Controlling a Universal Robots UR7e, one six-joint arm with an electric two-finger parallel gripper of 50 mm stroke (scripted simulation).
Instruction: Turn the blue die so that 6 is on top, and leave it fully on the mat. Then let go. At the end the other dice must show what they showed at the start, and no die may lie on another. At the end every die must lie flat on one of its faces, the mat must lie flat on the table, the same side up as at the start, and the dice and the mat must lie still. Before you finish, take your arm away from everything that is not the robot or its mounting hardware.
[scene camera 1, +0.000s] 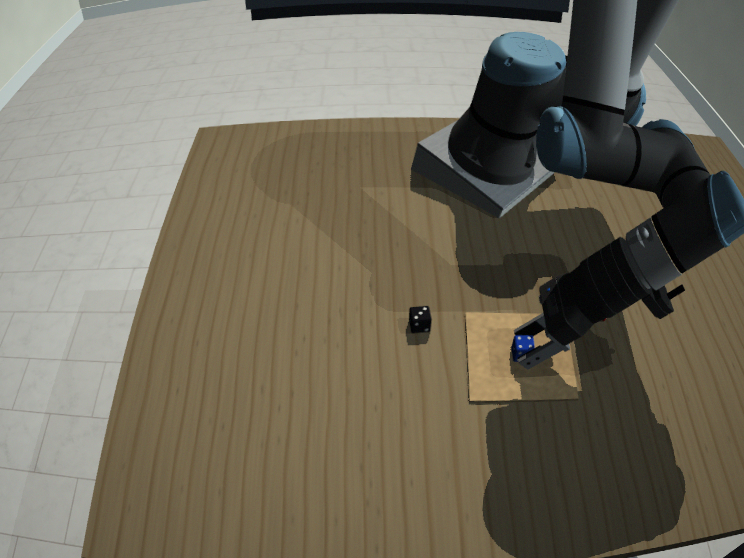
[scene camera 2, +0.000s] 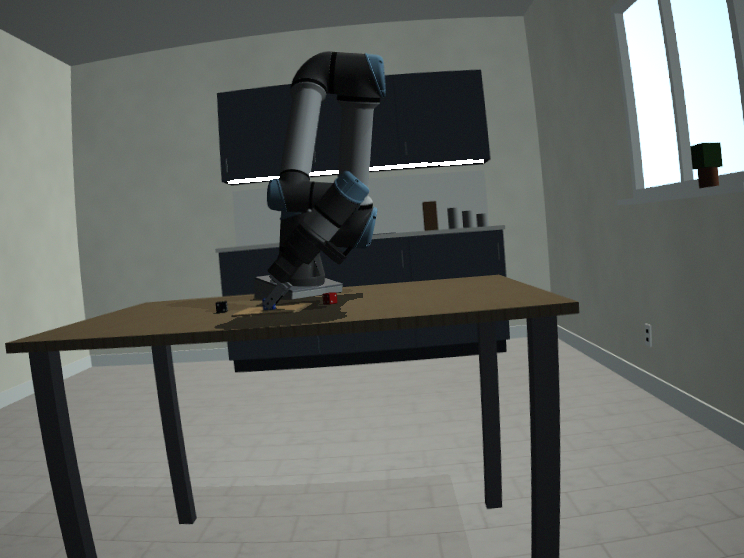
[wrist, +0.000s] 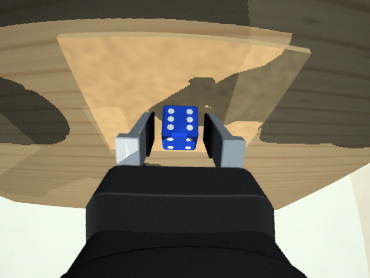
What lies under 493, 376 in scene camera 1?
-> A tan mat.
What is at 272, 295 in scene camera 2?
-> My gripper.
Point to my gripper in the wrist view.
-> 179, 126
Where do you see a blue die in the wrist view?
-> At 180, 131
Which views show my gripper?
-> Scene camera 1, scene camera 2 and the wrist view: all of them.
